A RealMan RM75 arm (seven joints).
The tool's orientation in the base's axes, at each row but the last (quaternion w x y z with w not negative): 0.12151, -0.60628, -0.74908, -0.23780; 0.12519, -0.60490, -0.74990, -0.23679; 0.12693, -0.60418, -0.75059, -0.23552; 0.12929, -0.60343, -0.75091, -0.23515; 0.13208, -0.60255, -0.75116, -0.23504; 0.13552, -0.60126, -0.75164, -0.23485; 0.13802, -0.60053, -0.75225, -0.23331; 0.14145, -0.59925, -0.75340, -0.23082; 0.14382, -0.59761, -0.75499, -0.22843; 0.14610, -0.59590, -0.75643, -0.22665; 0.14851, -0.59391, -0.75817, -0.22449
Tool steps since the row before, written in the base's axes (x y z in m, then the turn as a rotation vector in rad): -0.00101, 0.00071, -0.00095, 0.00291, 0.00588, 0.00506; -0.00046, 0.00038, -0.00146, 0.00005, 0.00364, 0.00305; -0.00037, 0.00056, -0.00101, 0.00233, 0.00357, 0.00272; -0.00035, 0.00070, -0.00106, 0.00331, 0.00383, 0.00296; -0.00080, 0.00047, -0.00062, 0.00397, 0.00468, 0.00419; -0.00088, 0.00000, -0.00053, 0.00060, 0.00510, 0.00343; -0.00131, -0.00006, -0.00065, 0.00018, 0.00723, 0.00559; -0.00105, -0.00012, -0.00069, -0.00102, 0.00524, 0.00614; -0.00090, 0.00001, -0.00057, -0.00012, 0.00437, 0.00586; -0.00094, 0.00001, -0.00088, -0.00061, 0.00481, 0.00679; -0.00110, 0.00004, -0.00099, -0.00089, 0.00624, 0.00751
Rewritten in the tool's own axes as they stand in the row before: 0.00039, -0.00107, 0.00106, 0.00670, 0.00476, -0.00107; -0.00026, -0.00068, 0.00140, 0.00452, 0.00124, -0.00076; 0.00008, -0.00047, 0.00111, 0.00376, 0.00336, -0.00030; 0.00017, -0.00043, 0.00123, 0.00386, 0.00440, -0.00029; 0.00029, -0.00082, 0.00070, 0.00502, 0.00542, -0.00085; -0.00005, -0.00095, 0.00038, 0.00581, 0.00208, -0.00025; -0.00005, -0.00140, 0.00043, 0.00875, 0.00244, -0.00102; -0.00018, -0.00116, 0.00046, 0.00764, 0.00103, -0.00259; -0.00005, -0.00097, 0.00044, 0.00656, 0.00169, -0.00275; -0.00019, -0.00106, 0.00071, 0.00750, 0.00146, -0.00335; -0.00018, -0.00122, 0.00082, 0.00912, 0.00158, -0.00323
